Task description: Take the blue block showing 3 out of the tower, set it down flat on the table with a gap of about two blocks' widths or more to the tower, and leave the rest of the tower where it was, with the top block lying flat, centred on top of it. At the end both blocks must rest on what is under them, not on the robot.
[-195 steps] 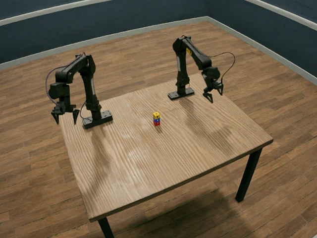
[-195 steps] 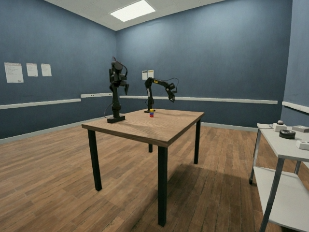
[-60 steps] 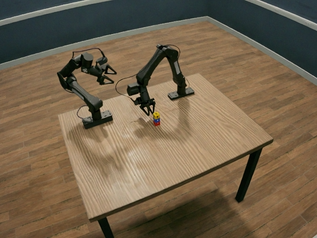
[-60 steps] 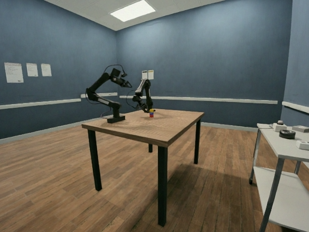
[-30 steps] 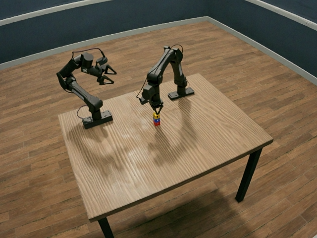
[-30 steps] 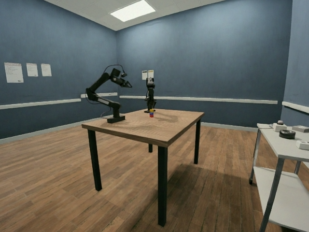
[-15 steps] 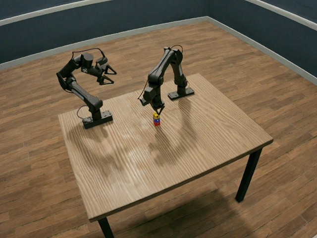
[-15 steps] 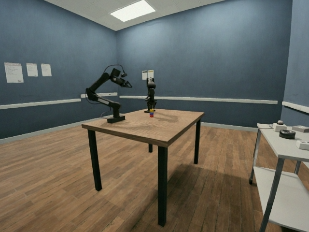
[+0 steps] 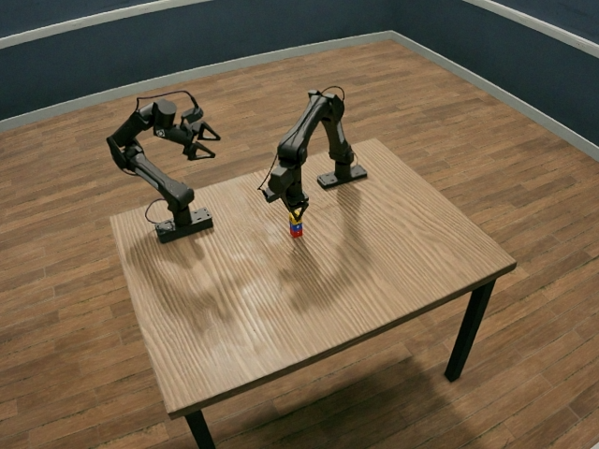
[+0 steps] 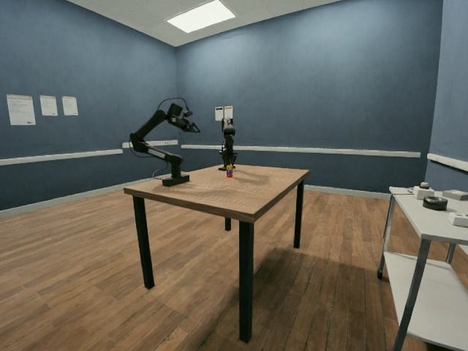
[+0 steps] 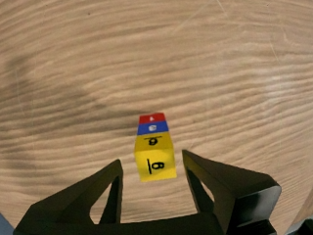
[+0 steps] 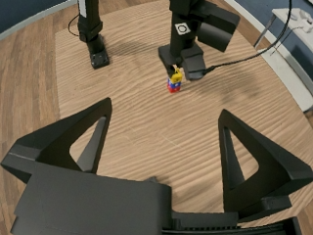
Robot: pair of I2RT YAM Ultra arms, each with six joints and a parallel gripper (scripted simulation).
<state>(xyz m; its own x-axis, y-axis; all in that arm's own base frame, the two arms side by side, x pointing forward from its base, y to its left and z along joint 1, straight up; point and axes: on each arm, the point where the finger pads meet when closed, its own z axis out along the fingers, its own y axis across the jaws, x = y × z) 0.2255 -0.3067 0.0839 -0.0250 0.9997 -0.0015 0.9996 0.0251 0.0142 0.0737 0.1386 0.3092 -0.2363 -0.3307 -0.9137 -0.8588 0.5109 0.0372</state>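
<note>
The blue block is 1 cm to the left of my left hand and 5 cm below it.
Now: right hand 300 mm above the blue block, 200 mm to the right of it and 140 mm short of it.
</note>
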